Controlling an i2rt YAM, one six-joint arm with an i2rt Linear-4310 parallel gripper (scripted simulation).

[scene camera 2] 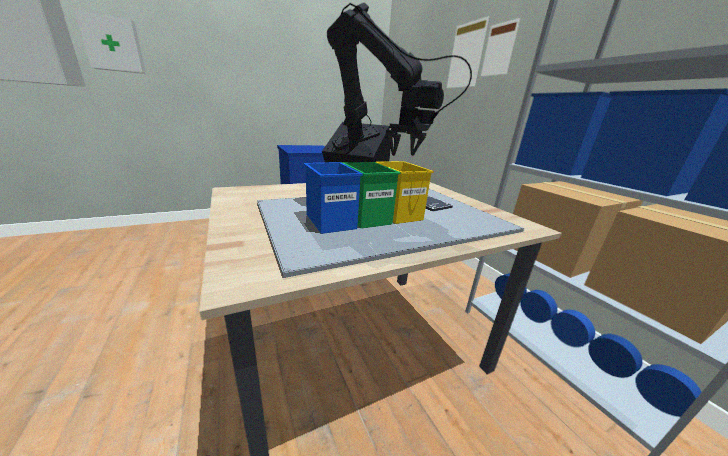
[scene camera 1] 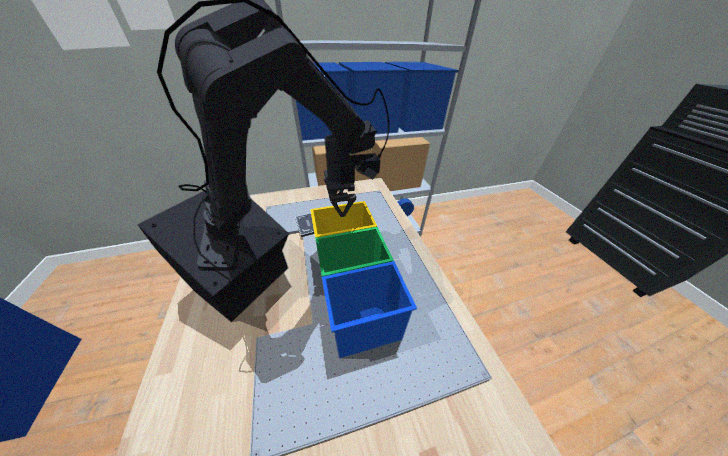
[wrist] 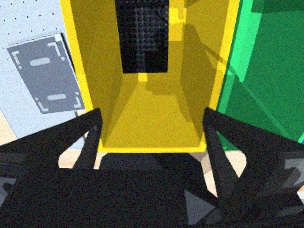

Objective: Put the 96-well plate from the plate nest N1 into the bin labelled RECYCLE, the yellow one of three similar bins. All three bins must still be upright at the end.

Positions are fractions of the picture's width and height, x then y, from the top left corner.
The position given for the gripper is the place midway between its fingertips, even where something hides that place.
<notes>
In view: the gripper (wrist: 0.50,0.50), a yellow recycle bin (scene camera 1: 0.45,0.49), a green returns bin (scene camera 1: 0.48,0.55), a blue general bin (scene camera 1: 0.49,0.65) and a plate nest N1 (wrist: 0.19,0.34).
The yellow recycle bin also shows in the wrist view (wrist: 0.47,0.49). The green returns bin is seen too in the wrist view (wrist: 0.86,0.39).
</notes>
